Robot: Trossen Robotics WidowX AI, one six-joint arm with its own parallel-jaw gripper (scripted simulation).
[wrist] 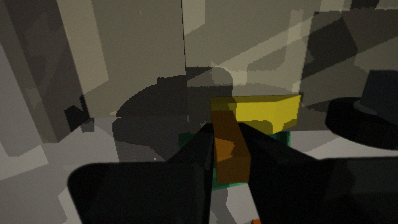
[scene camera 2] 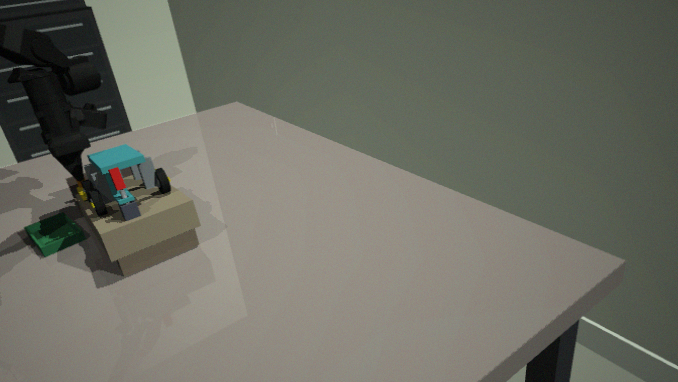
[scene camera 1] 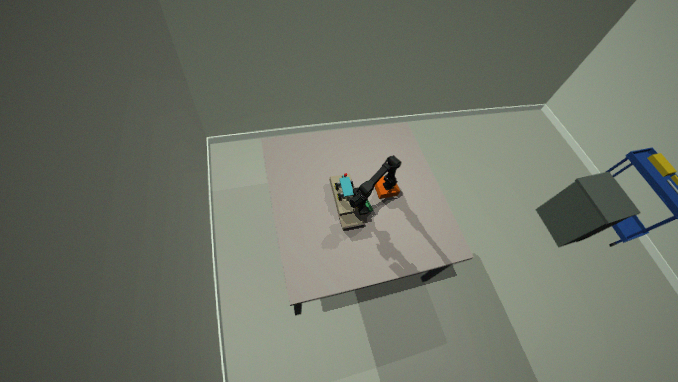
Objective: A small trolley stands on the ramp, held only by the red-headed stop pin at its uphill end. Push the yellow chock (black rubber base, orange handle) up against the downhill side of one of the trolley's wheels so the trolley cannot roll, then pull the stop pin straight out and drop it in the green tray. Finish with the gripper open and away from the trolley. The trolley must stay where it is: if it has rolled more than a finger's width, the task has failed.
Labels:
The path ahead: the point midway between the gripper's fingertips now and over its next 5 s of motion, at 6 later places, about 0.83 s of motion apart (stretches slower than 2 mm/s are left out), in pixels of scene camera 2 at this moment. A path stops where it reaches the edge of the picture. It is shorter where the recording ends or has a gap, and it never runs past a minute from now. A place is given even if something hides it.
My gripper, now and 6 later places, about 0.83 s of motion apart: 80, 179; 81, 181; 78, 180; 72, 156; 99, 146; 106, 151; 112, 166

